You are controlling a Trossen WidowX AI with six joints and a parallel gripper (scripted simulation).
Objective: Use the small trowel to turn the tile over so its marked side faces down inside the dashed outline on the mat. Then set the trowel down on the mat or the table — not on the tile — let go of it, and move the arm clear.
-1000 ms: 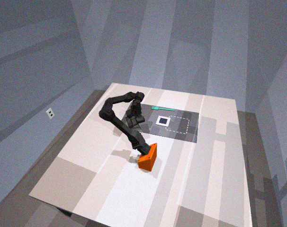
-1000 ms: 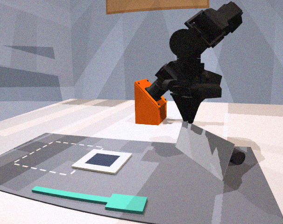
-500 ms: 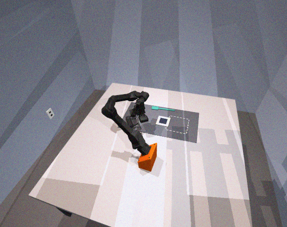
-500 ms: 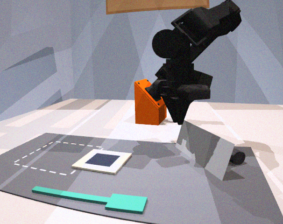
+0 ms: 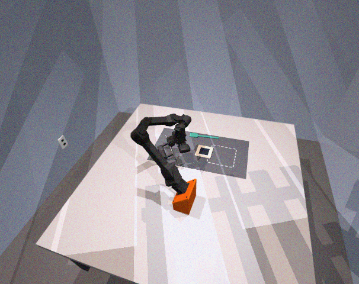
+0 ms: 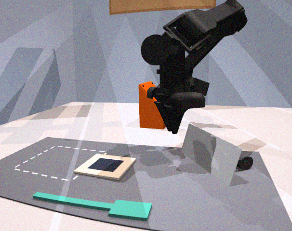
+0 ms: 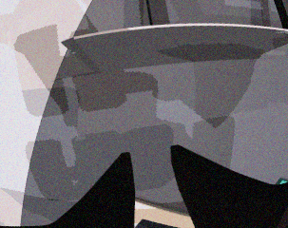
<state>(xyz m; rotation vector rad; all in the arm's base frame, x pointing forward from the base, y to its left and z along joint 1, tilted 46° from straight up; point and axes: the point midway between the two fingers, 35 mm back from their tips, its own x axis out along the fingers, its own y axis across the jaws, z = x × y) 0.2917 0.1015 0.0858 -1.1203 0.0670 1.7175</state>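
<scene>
My gripper tip is 100 mm to the right of the trowel, 40 mm above it and 20 mm past it. The rest, counted from my gripper tip: grey mat 110 mm ahead, 90 mm to the right, 80 mm below; green paddle 240 mm ahead, 60 mm to the right, 60 mm below; tile 130 mm to the right, 100 mm ahead, 60 mm below.
</scene>
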